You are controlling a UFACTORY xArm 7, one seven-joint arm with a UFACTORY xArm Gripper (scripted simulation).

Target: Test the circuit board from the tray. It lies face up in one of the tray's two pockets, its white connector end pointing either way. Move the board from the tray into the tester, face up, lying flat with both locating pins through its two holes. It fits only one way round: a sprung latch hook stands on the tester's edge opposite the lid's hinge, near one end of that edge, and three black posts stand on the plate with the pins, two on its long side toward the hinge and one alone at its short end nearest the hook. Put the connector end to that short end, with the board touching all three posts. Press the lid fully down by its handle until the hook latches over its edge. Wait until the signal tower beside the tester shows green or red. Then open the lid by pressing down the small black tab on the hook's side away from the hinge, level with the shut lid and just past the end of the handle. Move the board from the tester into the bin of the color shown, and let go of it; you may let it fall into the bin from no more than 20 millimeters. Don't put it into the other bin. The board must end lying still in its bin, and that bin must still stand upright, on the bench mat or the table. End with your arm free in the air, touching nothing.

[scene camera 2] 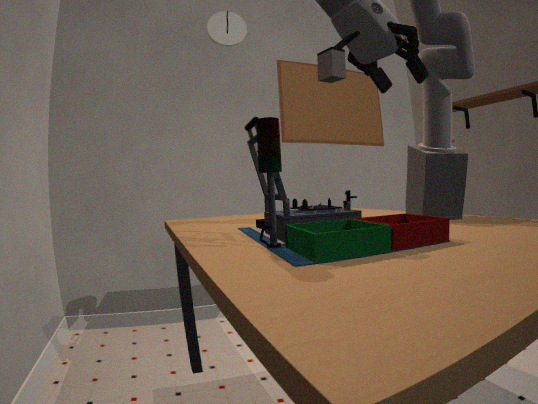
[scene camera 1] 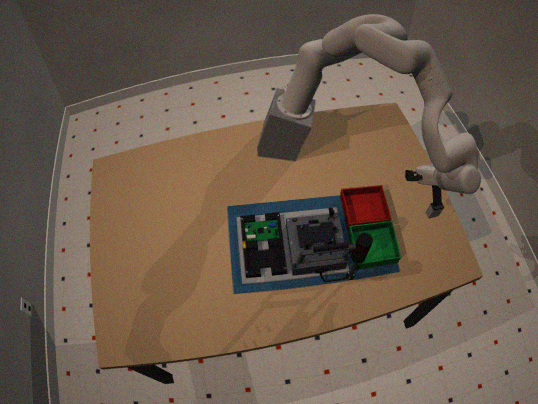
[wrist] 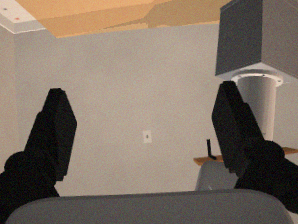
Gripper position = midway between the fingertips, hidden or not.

In view: my gripper point(scene camera 2: 404, 84), a green bin point(scene camera 2: 359, 238), a red bin point(scene camera 2: 411, 230) and a tester lid point(scene camera 2: 252, 143).
The green bin also shows in scene camera 1 point(scene camera 1: 385, 245). The red bin also shows in scene camera 1 point(scene camera 1: 369, 204). My gripper is seen too in scene camera 1 point(scene camera 1: 418, 173) and in the wrist view point(wrist: 143, 102). The wrist view does not show the green bin: it is out of frame. The wrist view misses the red bin: it is out of frame.
